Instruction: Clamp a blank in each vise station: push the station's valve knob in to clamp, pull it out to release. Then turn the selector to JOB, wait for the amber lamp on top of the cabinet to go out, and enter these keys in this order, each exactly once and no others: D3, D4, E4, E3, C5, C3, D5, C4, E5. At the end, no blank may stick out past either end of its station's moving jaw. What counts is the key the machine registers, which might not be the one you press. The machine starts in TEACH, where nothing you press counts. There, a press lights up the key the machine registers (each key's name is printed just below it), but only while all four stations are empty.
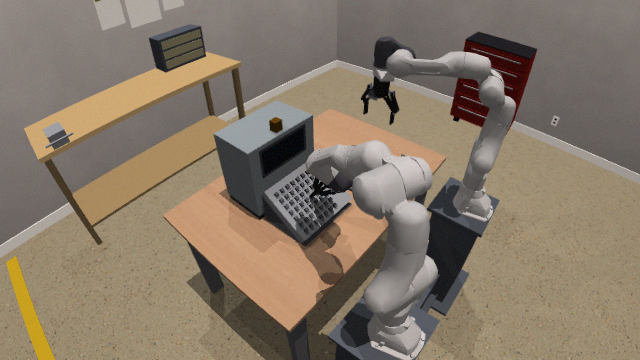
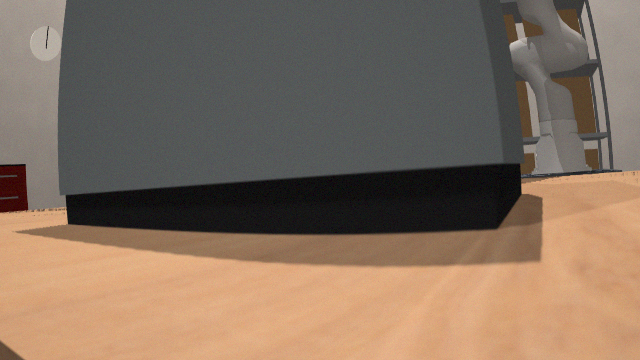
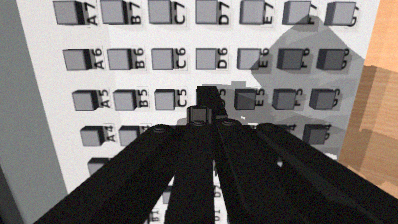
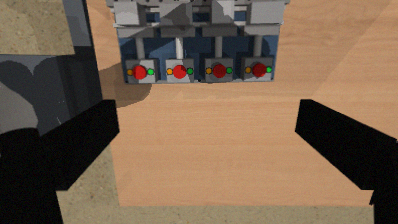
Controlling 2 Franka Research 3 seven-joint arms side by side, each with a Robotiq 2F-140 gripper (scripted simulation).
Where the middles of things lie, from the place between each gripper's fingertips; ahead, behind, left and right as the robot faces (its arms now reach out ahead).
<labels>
My left hand is 50 mm short of the keypad (image 1: 294,230), 20 mm to the left of it and 70 mm above it.
My right hand is 110 mm short of the keypad, 400 mm to the right of it and 300 mm above it.
</labels>
